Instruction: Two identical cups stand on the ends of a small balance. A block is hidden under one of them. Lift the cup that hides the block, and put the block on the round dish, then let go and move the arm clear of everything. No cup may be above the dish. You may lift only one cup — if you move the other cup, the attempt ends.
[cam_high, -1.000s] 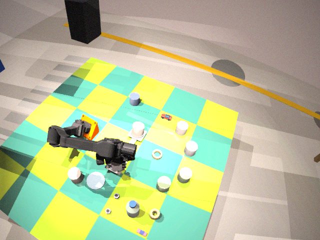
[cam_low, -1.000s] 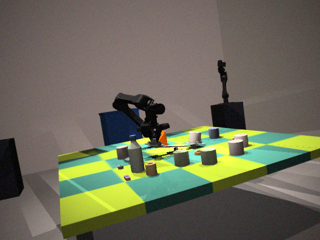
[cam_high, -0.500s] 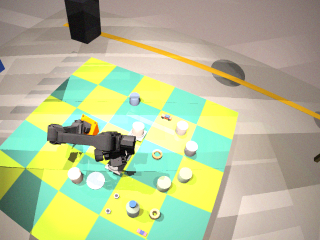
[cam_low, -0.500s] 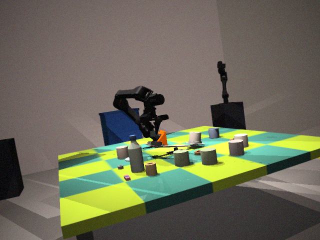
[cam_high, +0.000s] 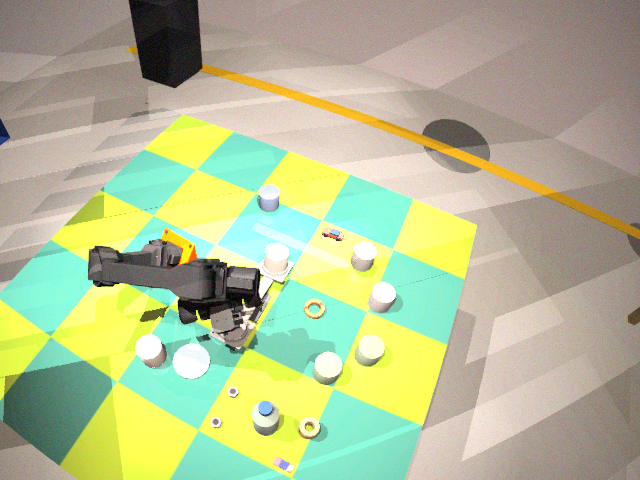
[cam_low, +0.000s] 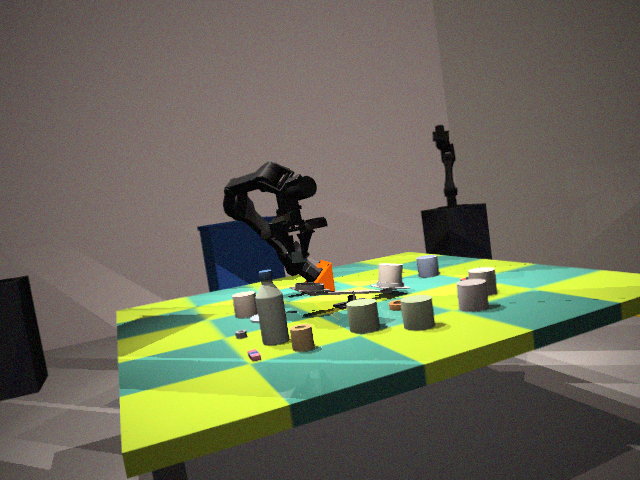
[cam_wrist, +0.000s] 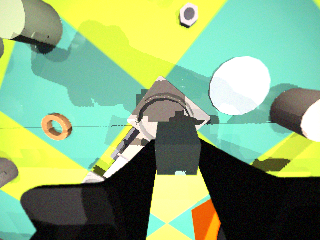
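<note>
The round dish is 150 mm below my gripper tip, 100 mm to the right of it and 60 mm behind it. From my gripper tip the other things lie so: balance beam 140 mm to the left, 120 mm below; then dark grey-green block 10 mm above; then toy car 490 mm to the left, 140 mm below, 80 mm ahead.
</note>
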